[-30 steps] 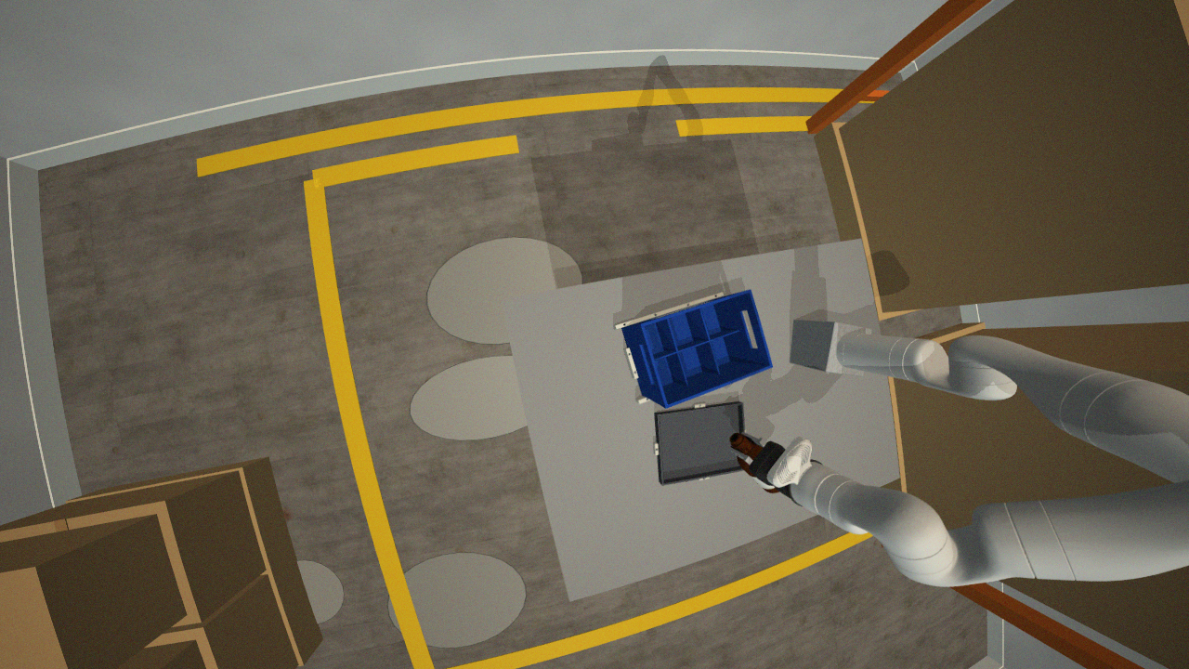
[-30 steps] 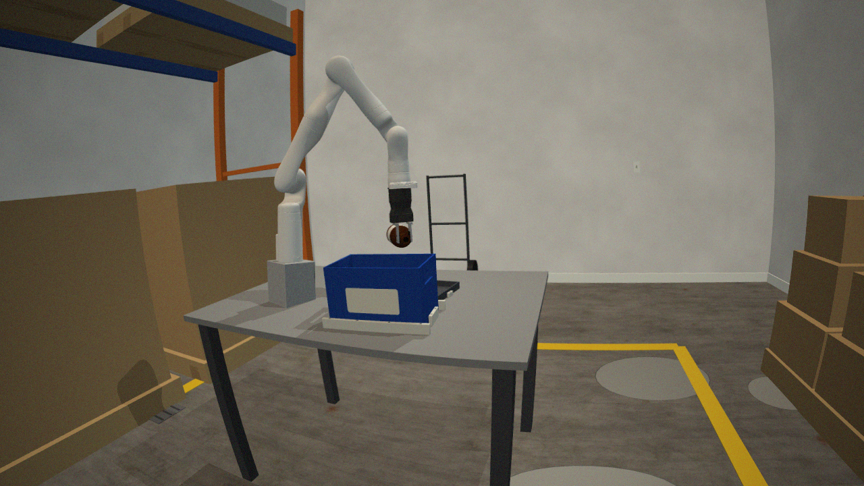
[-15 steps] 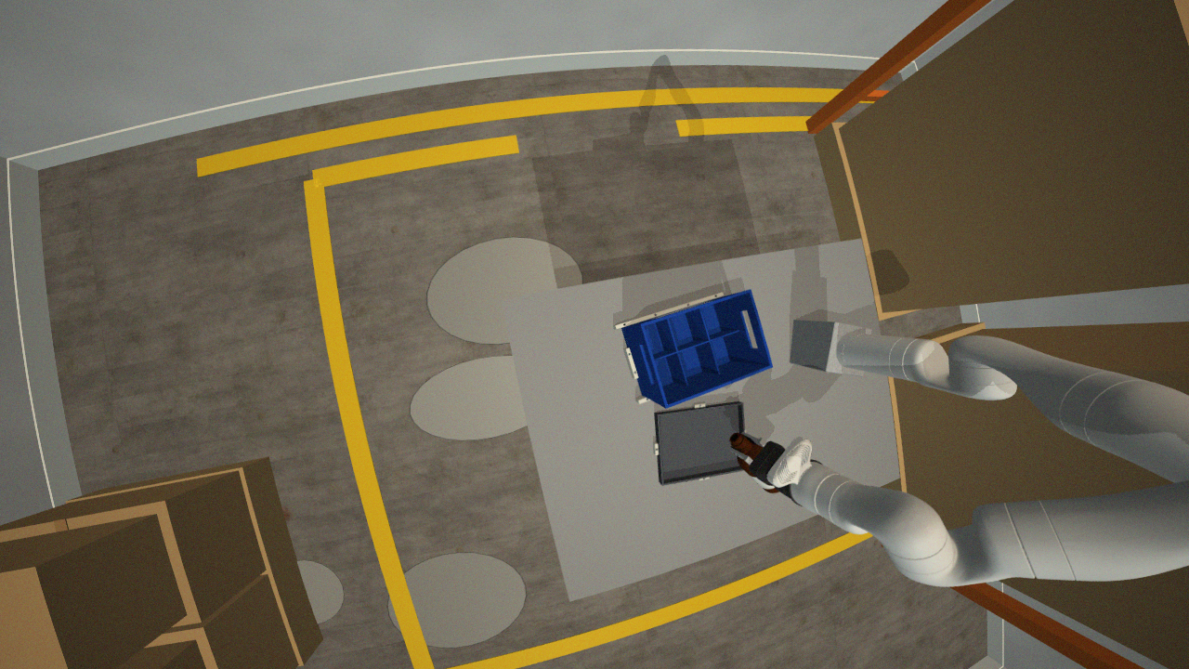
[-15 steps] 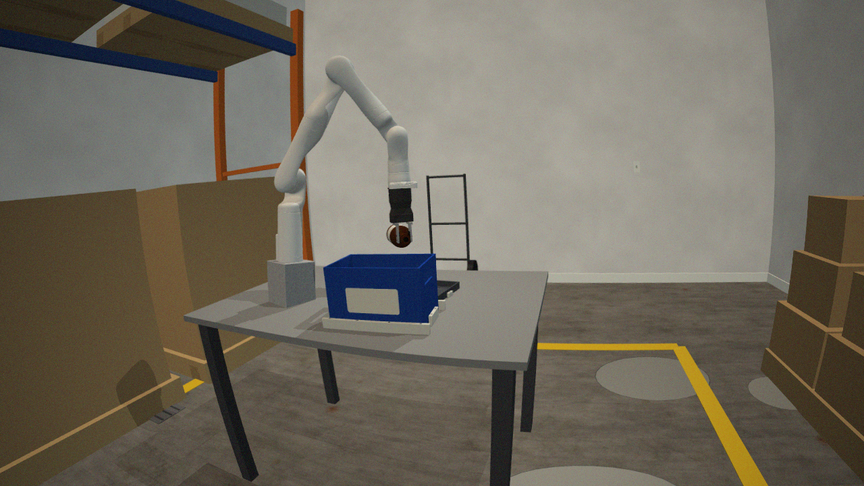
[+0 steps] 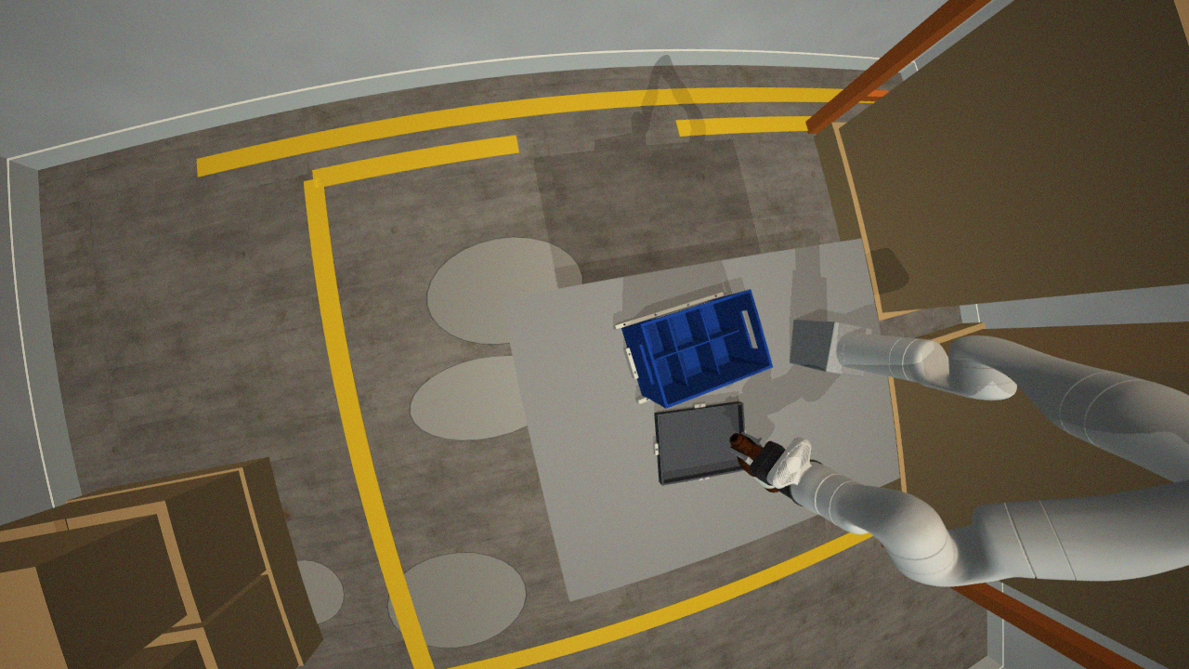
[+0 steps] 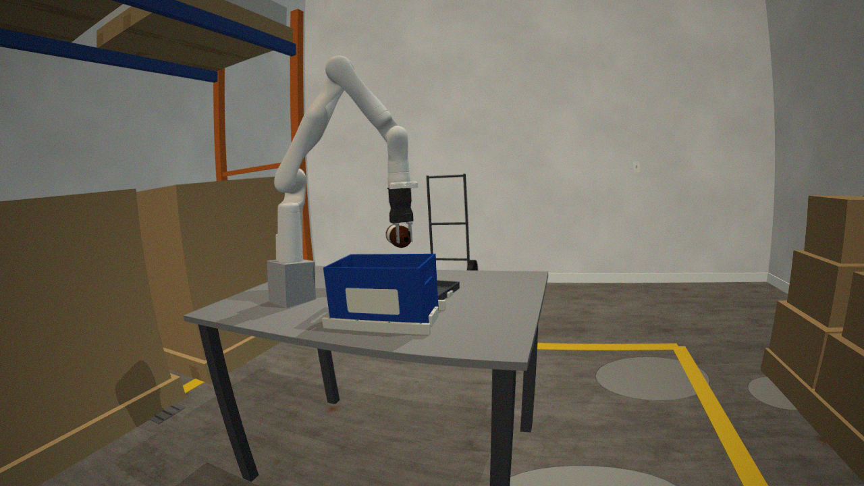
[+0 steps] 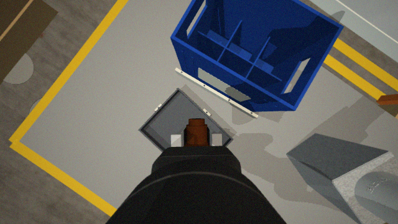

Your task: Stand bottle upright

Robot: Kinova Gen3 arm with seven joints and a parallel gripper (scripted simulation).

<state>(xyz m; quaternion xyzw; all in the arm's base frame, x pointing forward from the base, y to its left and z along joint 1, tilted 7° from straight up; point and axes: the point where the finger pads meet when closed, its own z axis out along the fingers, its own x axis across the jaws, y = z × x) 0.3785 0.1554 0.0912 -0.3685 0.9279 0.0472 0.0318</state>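
Right now the brown bottle is 30 mm behind my hand, 40 mm to the left of it and 10 mm below it. Also, from my hand: dark grey tray (50 mm to the left, 190 mm below); blue crate (40 mm ahead, 220 mm to the right, 120 mm below).
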